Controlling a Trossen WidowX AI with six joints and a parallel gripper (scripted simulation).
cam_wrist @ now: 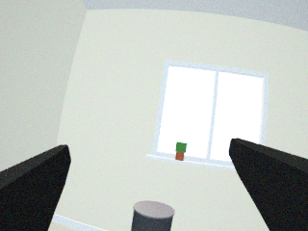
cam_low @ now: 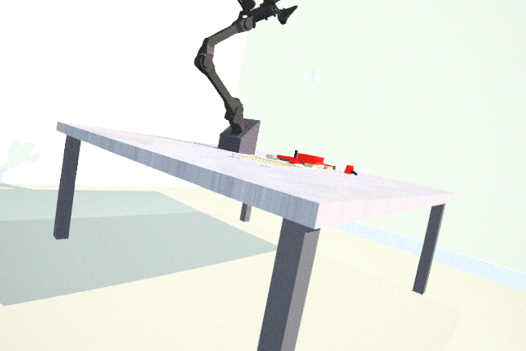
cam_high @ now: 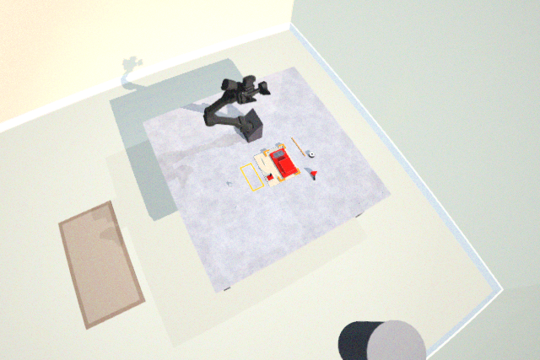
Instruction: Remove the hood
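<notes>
Now: the hood 120 mm ahead of my gripper tip, 150 mm to the left of it and 640 mm below it. Also, from my gripper tip: thin stick (10 mm ahead, 310 mm to the left, 680 mm below).
</notes>
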